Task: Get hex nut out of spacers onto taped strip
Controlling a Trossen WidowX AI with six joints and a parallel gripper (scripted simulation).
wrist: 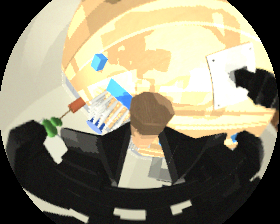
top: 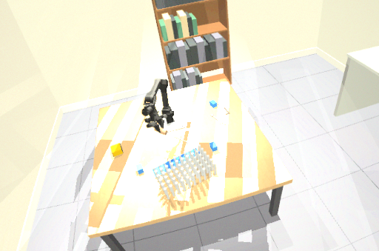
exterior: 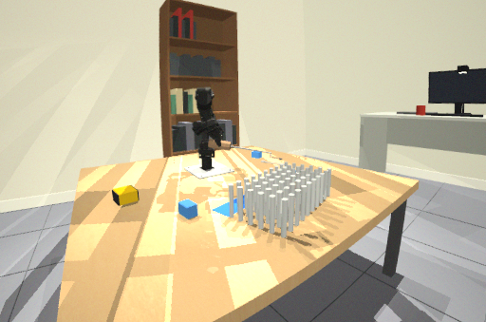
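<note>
The blue taped strip lies 15 cm ahead of my gripper tip, 4 cm to the left of it and 18 cm below it. The rest, counted from my gripper tip: brown stick-like tool (7 cm ahead, 7 cm to the left, 1 cm below); thin grey tool (14 cm behind, 47 cm to the left, 18 cm below).
</note>
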